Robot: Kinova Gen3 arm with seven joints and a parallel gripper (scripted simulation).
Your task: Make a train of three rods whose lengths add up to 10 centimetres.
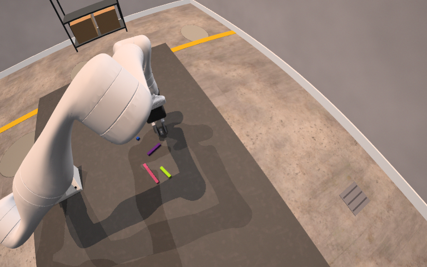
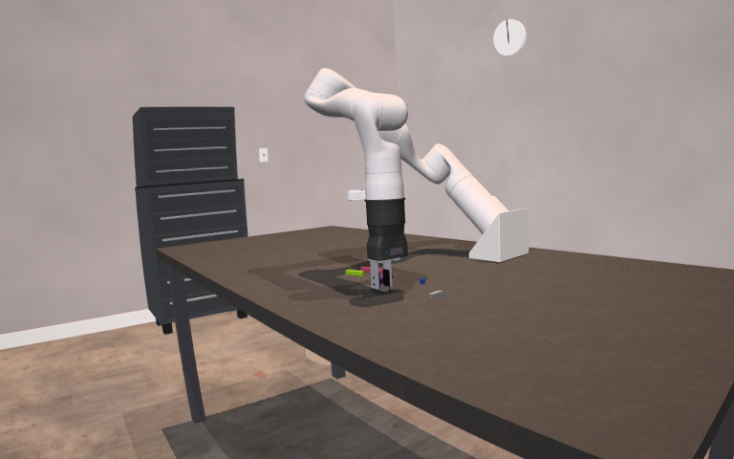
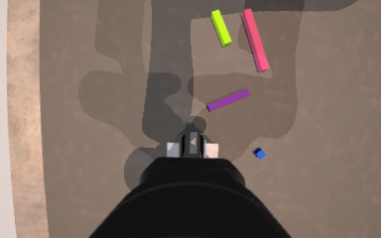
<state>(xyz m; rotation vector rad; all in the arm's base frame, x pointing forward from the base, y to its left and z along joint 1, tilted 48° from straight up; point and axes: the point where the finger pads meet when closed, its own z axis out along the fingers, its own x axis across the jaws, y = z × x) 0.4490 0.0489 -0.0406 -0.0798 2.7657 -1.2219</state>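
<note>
The blue rod is 10 cm behind my hand, 1 cm to the left of it and 2 cm below it. The rest, counted from my hand: lime rod 4 cm behind, 16 cm to the right, 2 cm below; then purple rod 5 cm behind, 6 cm to the right, 2 cm below; then pink rod 9 cm behind, 15 cm to the right, 2 cm below.
</note>
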